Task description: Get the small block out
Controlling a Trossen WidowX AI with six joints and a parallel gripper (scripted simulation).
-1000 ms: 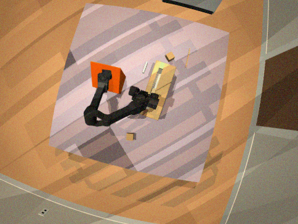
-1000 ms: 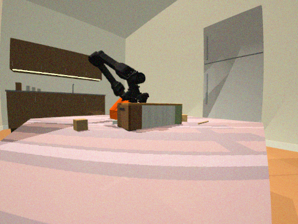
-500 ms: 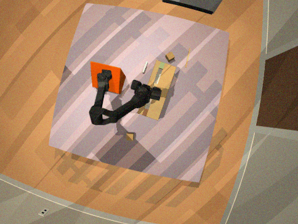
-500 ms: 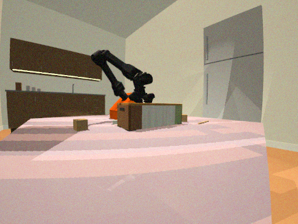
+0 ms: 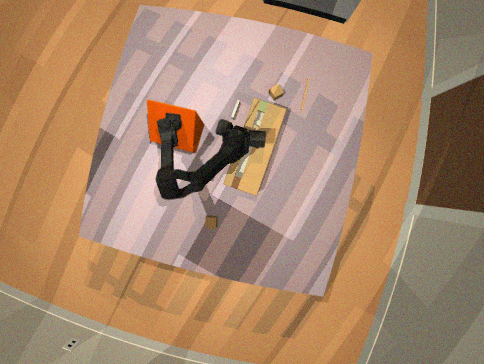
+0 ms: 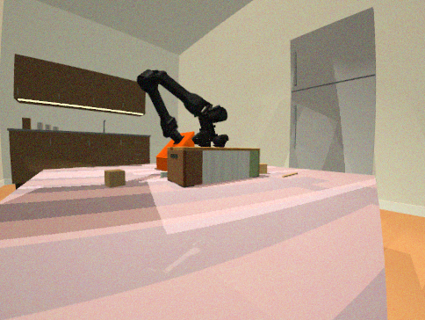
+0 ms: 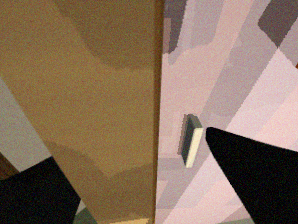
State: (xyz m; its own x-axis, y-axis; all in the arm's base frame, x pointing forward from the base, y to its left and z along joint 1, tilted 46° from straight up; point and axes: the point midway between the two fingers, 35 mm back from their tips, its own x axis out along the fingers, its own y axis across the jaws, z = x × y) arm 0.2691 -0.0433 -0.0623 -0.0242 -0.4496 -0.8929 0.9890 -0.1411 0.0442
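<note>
My gripper tip is 6 cm short of the tan block and 1 cm to the right of it. Round my gripper tip: box 5 cm to the right, 3 cm ahead, 2 cm below; thin wooden stick 27 cm to the left, 26 cm ahead, 8 cm below.
</note>
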